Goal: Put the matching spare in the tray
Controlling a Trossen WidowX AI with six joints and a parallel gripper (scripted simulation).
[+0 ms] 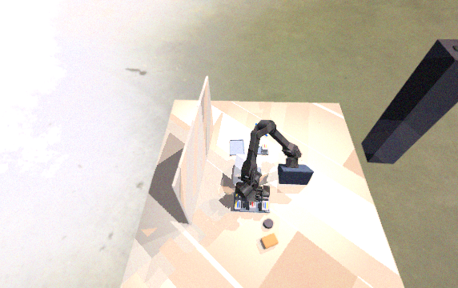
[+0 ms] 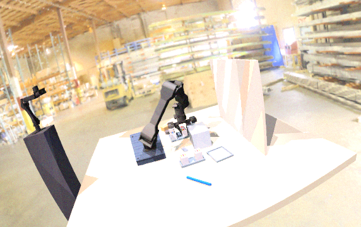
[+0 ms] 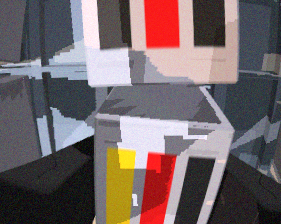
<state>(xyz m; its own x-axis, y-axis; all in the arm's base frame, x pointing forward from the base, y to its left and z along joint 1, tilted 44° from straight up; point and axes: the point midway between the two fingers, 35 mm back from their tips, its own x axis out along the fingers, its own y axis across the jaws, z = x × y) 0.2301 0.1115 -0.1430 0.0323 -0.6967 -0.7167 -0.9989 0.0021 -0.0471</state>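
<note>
Right now my gripper tip is 360 mm to the left of the flat grey-blue tray, 110 mm short of it and 10 mm above it. Also, from my gripper tip: mounted unit (150 mm to the right, 60 mm ahead, 30 mm above); grey spare block (20 mm above); dark disc (150 mm to the left, 100 mm behind, 10 mm below).
</note>
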